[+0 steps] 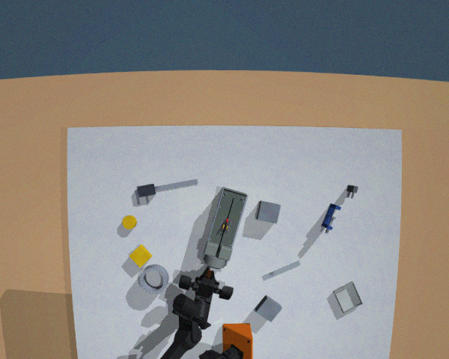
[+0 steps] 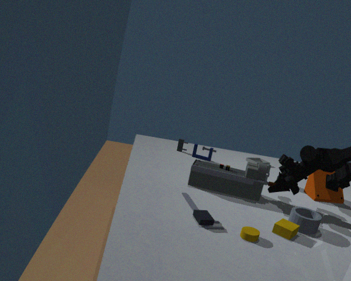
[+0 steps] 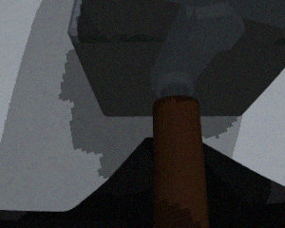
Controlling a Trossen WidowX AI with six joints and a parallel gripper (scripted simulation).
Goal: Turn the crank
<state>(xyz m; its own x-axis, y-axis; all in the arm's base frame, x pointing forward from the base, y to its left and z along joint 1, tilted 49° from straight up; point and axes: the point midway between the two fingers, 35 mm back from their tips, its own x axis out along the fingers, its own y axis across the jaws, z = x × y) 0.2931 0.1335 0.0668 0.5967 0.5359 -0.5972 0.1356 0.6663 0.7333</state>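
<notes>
The brown crank handle lies 2 cm behind my gripper tip and 3 cm above it. Also, from my gripper tip: flat grey bar: 27 cm to the right, 3 cm below; then red pointer: 18 cm ahead, 4 cm to the right, 5 cm above; then yellow block: 26 cm to the left, 2 cm below.
</notes>
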